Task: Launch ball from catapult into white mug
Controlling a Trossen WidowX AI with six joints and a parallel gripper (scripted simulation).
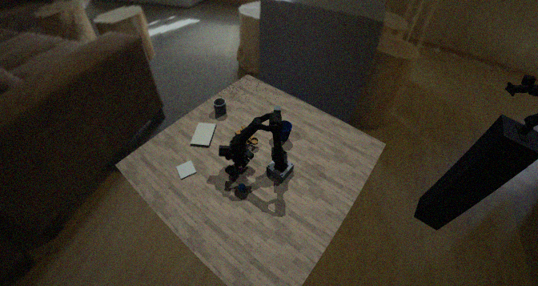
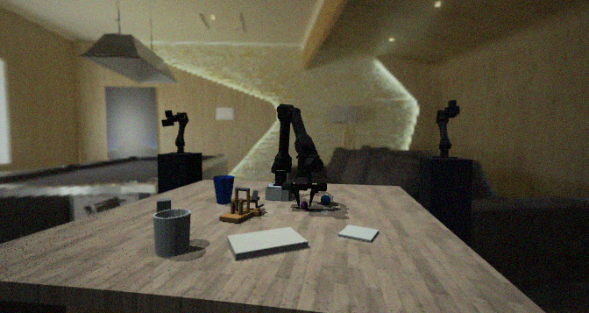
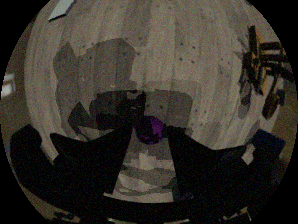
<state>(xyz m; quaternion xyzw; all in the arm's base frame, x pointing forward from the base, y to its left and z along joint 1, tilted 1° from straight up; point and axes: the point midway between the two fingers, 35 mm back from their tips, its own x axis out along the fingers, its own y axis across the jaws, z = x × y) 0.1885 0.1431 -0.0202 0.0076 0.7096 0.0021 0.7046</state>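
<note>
The wooden catapult lies 20 cm to the right of my gripper tip, 12 cm ahead of it and 4 cm above it. From my gripper tip the other things lie so: purple ball (1 cm above); then blue ball (9 cm to the left, 9 cm behind, 1 cm above); then white tile (27 cm ahead, 21 cm to the left, 1 cm below).
</note>
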